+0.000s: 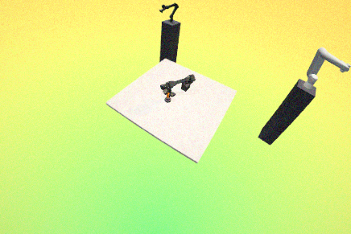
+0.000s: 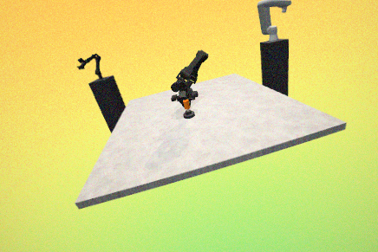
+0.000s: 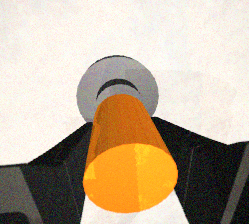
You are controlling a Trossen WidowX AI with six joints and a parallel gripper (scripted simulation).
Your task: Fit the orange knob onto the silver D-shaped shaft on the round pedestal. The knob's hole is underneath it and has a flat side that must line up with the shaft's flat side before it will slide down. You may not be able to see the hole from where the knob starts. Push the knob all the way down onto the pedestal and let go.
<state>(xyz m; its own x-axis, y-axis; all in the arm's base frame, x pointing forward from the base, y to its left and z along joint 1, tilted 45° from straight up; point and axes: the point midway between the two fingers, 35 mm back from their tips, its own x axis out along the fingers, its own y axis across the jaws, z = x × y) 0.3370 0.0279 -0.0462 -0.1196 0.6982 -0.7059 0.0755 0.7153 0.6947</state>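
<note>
My gripper tip is 40 mm above the silver shaft. From my gripper tip the other things lie so: orange knob (30 mm above).
</note>
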